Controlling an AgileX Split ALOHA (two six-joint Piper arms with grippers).
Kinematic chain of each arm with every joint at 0, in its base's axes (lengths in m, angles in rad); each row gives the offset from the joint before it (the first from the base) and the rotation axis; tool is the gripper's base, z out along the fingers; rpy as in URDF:
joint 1: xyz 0 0 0.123 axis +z
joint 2: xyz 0 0 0 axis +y
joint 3: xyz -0.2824 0 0.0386 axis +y
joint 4: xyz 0.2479 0 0.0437 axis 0.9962 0 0.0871
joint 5: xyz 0 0 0 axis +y
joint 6: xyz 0.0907 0 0.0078 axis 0.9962 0 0.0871
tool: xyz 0 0 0 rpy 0 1.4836 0
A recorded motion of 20 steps. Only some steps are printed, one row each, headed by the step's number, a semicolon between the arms.
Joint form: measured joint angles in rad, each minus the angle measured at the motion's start. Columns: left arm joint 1, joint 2, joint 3, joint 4, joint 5, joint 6; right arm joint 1, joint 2, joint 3, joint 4, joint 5, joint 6.
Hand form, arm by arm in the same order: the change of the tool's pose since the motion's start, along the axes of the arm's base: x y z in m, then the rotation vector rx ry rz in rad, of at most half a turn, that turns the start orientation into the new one. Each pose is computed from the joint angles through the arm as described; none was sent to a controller.
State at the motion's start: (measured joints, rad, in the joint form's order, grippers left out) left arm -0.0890 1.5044 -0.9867 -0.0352 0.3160 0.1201; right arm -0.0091 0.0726 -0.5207 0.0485 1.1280 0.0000
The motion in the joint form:
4: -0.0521 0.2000 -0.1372 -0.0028 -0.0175 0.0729; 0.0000 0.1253 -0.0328 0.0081 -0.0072 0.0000
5: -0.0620 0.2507 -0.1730 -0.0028 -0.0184 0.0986; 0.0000 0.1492 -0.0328 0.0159 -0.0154 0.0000
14: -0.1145 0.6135 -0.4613 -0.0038 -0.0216 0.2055; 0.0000 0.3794 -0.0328 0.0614 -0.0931 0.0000
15: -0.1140 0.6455 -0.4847 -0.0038 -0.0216 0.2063; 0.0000 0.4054 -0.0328 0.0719 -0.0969 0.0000
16: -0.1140 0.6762 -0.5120 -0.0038 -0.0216 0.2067; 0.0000 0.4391 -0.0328 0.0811 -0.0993 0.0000
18: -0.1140 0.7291 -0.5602 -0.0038 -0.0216 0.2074; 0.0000 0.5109 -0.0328 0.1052 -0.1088 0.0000
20: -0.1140 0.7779 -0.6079 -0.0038 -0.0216 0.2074; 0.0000 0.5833 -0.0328 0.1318 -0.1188 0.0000
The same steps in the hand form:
4: 0.0450 -0.0234 -0.0273 0.0550 0.0384 -0.1010; 0.0176 0.0005 0.0087 0.0081 0.0852 0.0035
5: 0.0557 -0.0288 -0.0358 0.0747 0.0496 -0.1292; 0.0220 0.0011 0.0088 0.0154 0.1009 0.0065
14: 0.1276 -0.0641 -0.1064 0.1561 0.1065 -0.2608; 0.0642 0.0040 0.0040 0.0624 0.2531 0.0149
15: 0.1328 -0.0650 -0.1146 0.1572 0.1151 -0.2614; 0.0686 0.0048 0.0025 0.0730 0.2752 0.0169
16: 0.1386 -0.0661 -0.1214 0.1577 0.1184 -0.2620; 0.0740 0.0054 0.0003 0.0826 0.3064 0.0181
18: 0.1483 -0.0681 -0.1332 0.1586 0.1230 -0.2628; 0.0856 0.0071 -0.0047 0.1076 0.3684 0.0203
20: 0.1573 -0.0700 -0.1437 0.1586 0.1241 -0.2629; 0.0971 0.0090 -0.0105 0.1356 0.4304 0.0209

